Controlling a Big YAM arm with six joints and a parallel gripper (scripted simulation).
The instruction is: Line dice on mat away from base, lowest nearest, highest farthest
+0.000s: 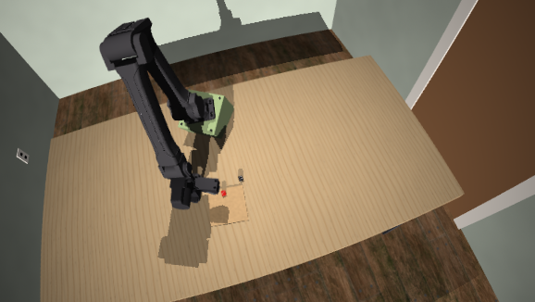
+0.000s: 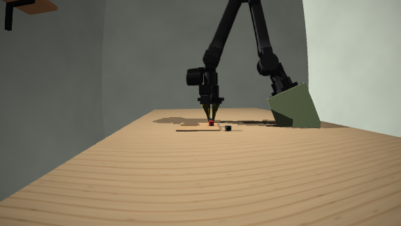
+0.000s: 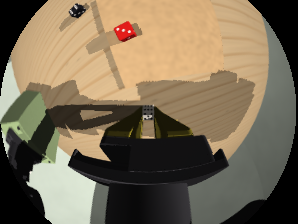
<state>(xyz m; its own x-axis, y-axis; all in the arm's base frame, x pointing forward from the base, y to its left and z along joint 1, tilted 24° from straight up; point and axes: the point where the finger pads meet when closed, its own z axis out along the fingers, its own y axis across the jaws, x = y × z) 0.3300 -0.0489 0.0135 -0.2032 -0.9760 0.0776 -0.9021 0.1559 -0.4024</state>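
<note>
My hand is 50 mm short of the tan mat, 110 mm to the right of it and 10 mm above it. Also, from my hand: white die right at my hand; black die 50 mm behind, 170 mm to the left; red die 100 mm to the left.
</note>
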